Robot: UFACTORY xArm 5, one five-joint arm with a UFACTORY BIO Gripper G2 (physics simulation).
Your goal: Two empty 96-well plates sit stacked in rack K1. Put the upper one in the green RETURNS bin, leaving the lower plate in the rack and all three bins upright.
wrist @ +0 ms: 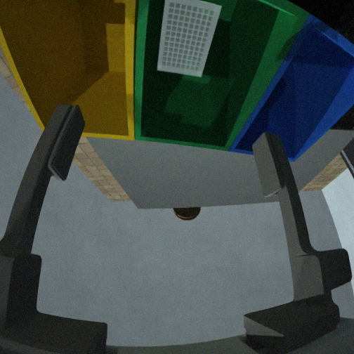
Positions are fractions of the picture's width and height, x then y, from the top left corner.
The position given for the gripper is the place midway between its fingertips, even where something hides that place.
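Visible: yellow bin (0.25, 0.17), green bin (0.70, 0.15), the gripper (0.50, 0.35).
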